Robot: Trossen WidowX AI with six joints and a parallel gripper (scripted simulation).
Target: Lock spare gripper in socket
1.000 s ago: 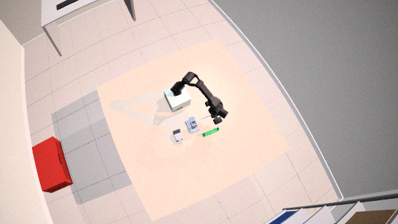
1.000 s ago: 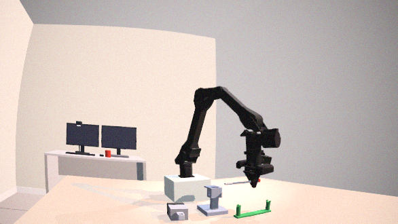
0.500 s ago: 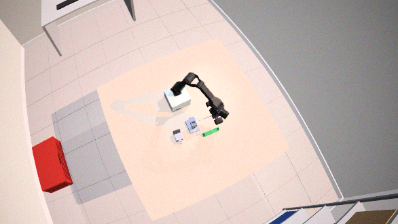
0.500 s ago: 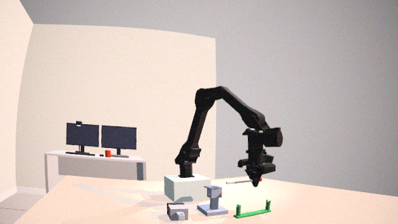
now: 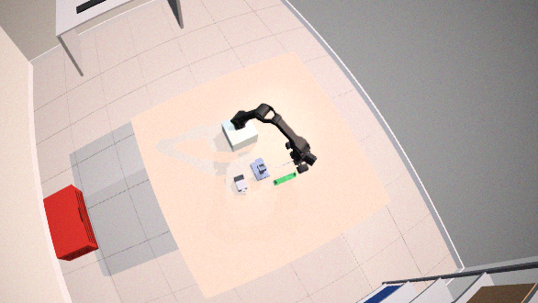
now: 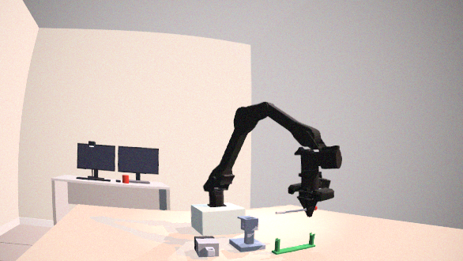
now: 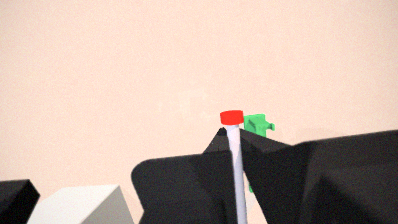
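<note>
The green rack lies 80 mm to the right of my gripper tip, 70 mm below it and 50 mm ahead of it. From my gripper tip the other things lie so: socket 190 mm to the right, 40 mm below, 40 mm behind; then spare gripper 330 mm to the right, 70 mm below, 10 mm ahead.
</note>
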